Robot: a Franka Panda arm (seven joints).
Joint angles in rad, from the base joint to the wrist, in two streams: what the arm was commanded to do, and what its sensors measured. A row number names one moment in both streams.
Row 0, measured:
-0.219 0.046 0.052 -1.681 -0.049 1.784 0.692
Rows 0 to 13, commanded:
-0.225 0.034 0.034 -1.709 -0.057 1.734 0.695
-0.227 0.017 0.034 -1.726 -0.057 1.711 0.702
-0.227 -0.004 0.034 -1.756 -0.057 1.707 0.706
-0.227 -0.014 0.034 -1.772 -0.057 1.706 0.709
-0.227 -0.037 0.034 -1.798 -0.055 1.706 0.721
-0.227 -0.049 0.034 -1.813 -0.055 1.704 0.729
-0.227 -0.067 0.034 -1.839 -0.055 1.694 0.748
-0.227 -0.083 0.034 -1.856 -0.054 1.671 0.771
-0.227 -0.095 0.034 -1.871 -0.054 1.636 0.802
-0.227 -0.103 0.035 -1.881 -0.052 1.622 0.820
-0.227 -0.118 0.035 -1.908 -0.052 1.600 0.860
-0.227 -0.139 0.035 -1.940 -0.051 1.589 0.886
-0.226 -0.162 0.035 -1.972 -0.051 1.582 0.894
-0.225 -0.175 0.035 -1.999 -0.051 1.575 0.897
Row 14, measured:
-0.226 -0.099 0.031 -1.891 -0.049 1.591 0.848
